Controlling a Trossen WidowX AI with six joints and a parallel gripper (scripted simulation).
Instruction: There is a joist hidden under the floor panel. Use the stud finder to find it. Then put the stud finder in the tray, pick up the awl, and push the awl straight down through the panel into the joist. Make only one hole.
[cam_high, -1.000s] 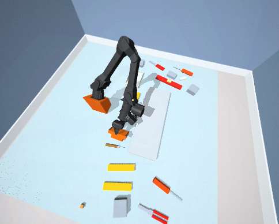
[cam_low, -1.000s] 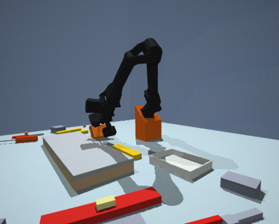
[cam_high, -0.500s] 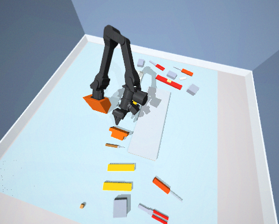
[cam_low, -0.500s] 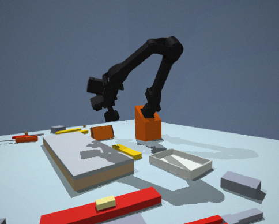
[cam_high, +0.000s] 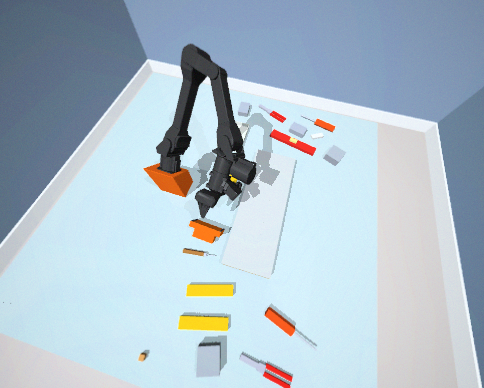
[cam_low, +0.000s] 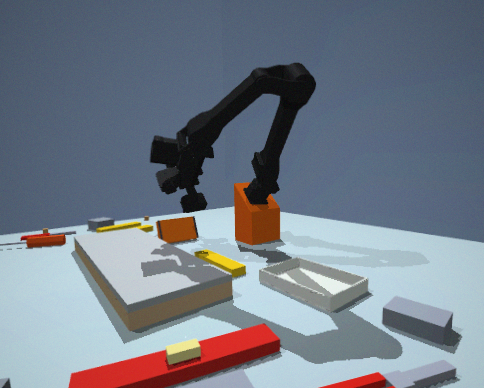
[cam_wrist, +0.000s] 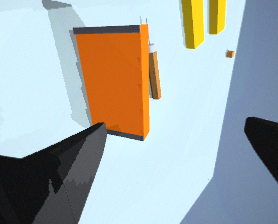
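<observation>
Now: gripper tip 20 mm short of the orange stud finder, 60 mm to the left of it and 110 mm above it. The rest, counted from my gripper tip: brown-handled awl 20 mm ahead, 120 mm to the right, 130 mm below; red level 190 mm ahead, 520 mm to the left, 120 mm below; white tray 90 mm behind, 440 mm to the left, 120 mm below.
</observation>
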